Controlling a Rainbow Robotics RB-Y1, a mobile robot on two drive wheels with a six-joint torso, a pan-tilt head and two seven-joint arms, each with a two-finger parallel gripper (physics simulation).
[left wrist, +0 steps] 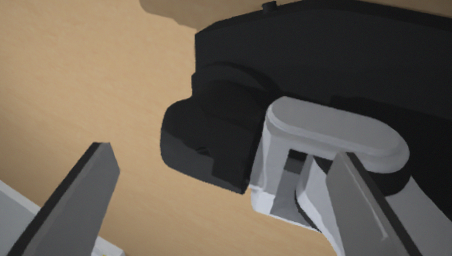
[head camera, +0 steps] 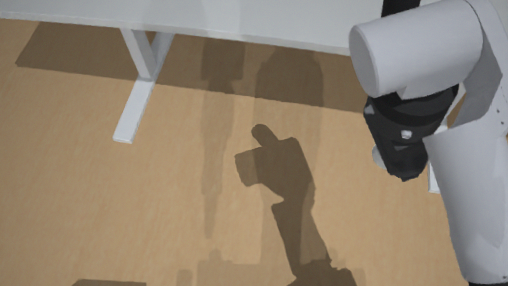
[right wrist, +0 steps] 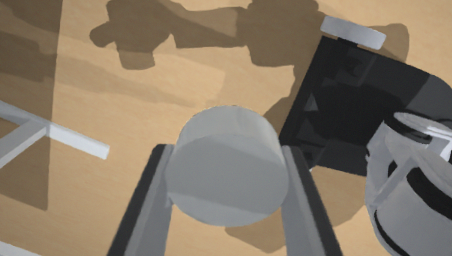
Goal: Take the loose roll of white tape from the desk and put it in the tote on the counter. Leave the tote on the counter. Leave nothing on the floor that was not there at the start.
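Pixels of known places: left gripper, between the fingertips: (left wrist: 223,162); right gripper, between the fingertips: (head camera: 387,154) (right wrist: 227,158); robot's base, origin of its link: (right wrist: 310,93).
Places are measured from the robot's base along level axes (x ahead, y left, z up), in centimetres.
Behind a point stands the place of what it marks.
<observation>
A white roll of tape (right wrist: 227,182) @[x 37.0, y -19.4, z 83.5 cm] (head camera: 378,157) @[x 35.8, y -17.0, z 82.8 cm] is seen end-on in the right wrist view, and a small part of it shows in the head view below the arm. My right gripper (right wrist: 227,158) @[x 37.0, y -19.0, z 81.4 cm] is shut on the roll, one finger against each side, and holds it above the wooden floor. My left gripper (left wrist: 223,162) @[x -36.0, y 21.6, z 51.5 cm] is open, its fingers wide apart, with floor and parts of the robot behind them. The tote does not show in these views. Whether the white table top (head camera: 200,15) @[x 76.6, y 13.2, z 72.0 cm] in the head view is the desk or the counter I cannot tell.
The table's front edge runs across the top of the head view, above a white leg and foot (head camera: 132,115) (right wrist: 80,140). The robot's black base (right wrist: 350,100) @[x -5.8, y -7.0, z 19.1 cm] (left wrist: 325,55) @[x -31.3, y 15.3, z 16.9 cm] lies near both grippers. A white surface (left wrist: 15,215) @[x -285.8, y -207.4, z 20.6 cm] shows at the left wrist view's lower left.
</observation>
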